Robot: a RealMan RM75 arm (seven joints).
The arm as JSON. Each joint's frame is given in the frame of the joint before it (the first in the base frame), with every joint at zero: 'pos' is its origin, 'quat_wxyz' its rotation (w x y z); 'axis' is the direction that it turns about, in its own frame. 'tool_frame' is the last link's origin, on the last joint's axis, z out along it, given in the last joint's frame.
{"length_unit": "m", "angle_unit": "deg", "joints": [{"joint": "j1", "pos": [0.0, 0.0, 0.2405], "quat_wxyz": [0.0, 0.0, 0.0, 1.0], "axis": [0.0, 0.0, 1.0]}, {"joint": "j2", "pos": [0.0, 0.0, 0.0], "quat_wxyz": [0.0, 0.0, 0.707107, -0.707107], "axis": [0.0, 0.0, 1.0]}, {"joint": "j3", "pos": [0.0, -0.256, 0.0], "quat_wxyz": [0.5, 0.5, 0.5, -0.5], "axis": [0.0, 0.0, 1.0]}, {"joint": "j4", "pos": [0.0, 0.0, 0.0], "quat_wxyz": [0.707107, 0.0, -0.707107, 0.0], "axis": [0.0, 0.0, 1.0]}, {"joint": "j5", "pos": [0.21, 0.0, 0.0], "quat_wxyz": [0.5, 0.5, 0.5, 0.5], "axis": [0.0, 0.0, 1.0]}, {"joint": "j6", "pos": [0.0, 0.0, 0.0], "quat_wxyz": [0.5, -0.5, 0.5, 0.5], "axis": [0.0, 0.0, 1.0]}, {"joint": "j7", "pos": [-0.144, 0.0, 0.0], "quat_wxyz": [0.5, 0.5, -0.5, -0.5], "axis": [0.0, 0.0, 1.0]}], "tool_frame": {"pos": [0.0, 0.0, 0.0], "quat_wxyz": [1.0, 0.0, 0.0, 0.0]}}
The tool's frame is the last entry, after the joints.
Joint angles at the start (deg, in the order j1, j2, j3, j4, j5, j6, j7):
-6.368, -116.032, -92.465, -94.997, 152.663, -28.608, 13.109
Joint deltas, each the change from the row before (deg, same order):
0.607, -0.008, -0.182, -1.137, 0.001, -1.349, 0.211
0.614, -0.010, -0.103, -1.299, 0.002, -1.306, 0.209
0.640, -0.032, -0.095, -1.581, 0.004, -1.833, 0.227
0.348, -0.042, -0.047, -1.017, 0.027, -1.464, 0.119
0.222, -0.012, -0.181, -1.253, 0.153, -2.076, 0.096
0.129, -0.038, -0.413, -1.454, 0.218, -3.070, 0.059
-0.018, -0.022, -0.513, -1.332, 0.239, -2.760, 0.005
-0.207, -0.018, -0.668, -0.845, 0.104, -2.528, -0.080
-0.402, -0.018, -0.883, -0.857, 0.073, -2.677, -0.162
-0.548, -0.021, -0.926, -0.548, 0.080, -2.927, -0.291
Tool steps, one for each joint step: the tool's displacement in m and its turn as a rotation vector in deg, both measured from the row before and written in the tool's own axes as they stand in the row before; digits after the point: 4 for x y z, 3 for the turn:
-0.0003, -0.0007, -0.0035, -0.008, -0.634, 0.204
0.0005, 0.0000, -0.0038, -0.093, -0.464, 0.271
0.0005, 0.0008, -0.0044, -0.261, -0.728, 0.342
-0.0001, 0.0010, -0.0027, -0.276, -0.702, 0.227
0.0005, 0.0010, -0.0031, -0.317, -0.966, 0.400
-0.0002, 0.0009, -0.0036, -0.379, -1.624, 0.402
0.0007, 0.0003, -0.0033, -0.231, -1.317, 0.364
0.0000, -0.0006, -0.0022, -0.150, -1.358, 0.046
0.0009, -0.0010, -0.0023, -0.107, -1.293, -0.072
-0.0004, -0.0011, -0.0015, -0.162, -1.709, -0.270

